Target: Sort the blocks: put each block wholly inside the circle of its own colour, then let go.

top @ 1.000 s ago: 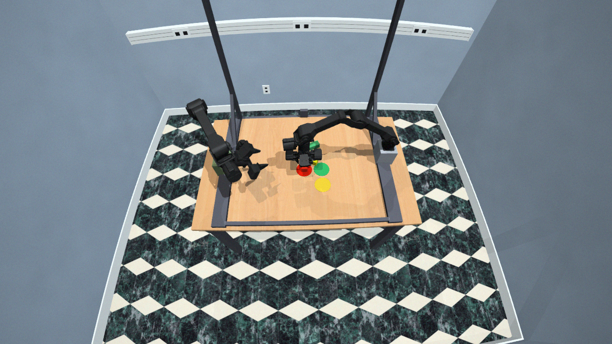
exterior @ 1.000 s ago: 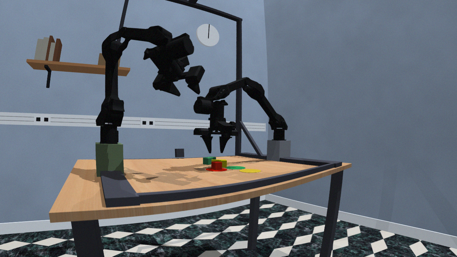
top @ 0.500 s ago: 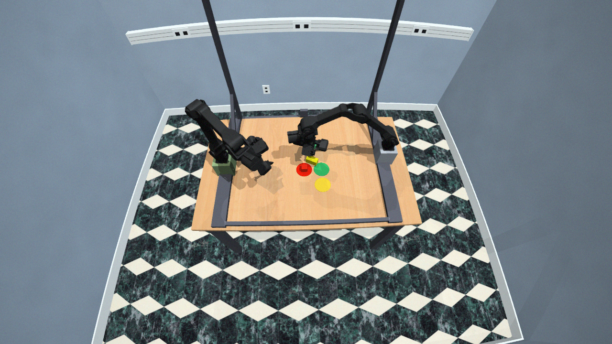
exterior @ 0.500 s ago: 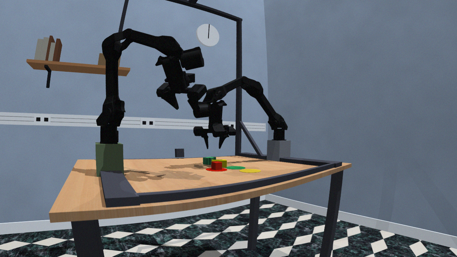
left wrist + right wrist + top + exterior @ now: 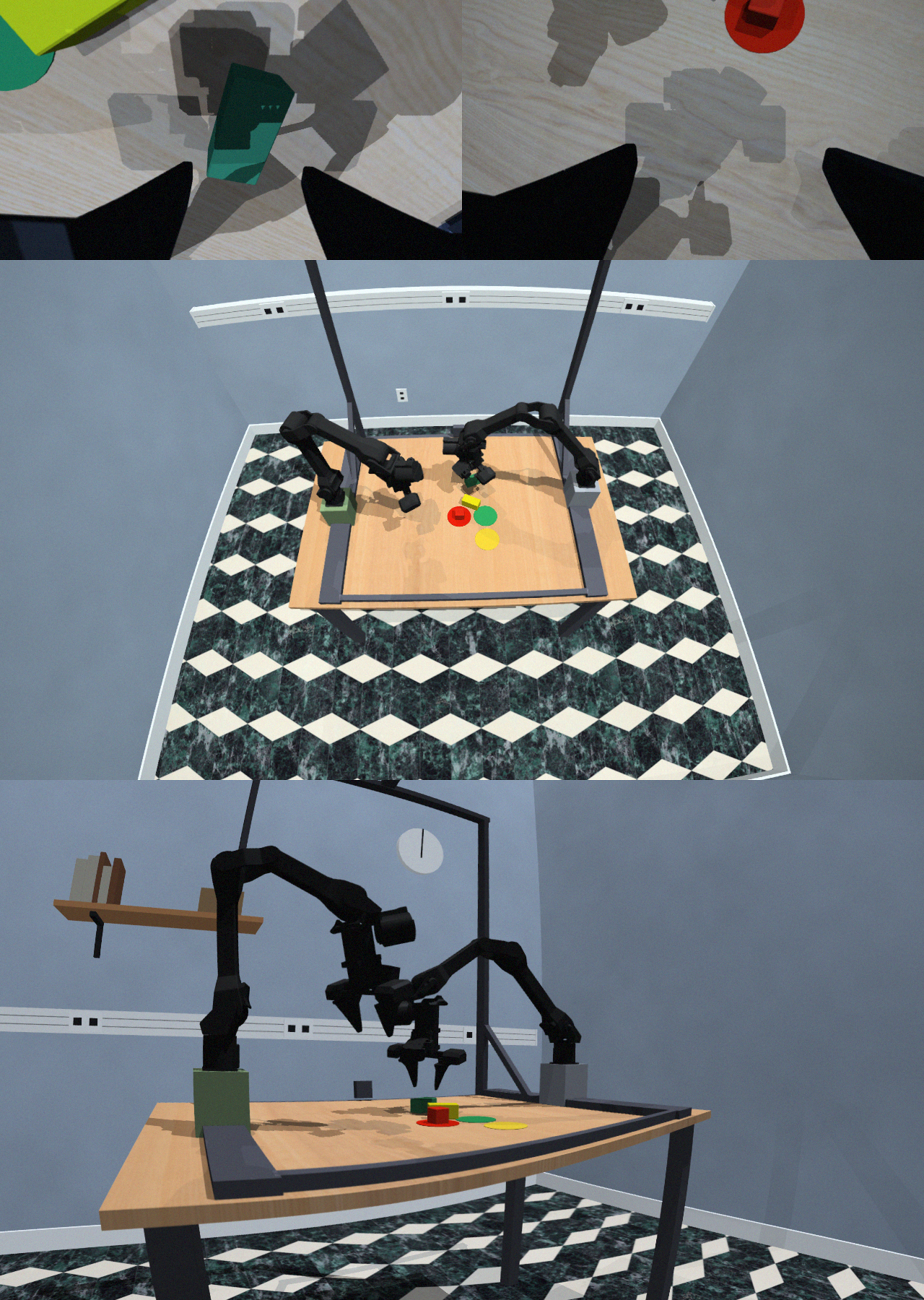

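Observation:
My left gripper is now 70 mm above the green block. Also, from my left hand: green circle: 160 mm ahead, 90 mm below, 30 mm to the left; then red block: 150 mm ahead, 70 mm to the right, 70 mm below; then yellow block: 100 mm ahead, 70 mm below, 20 mm to the right.

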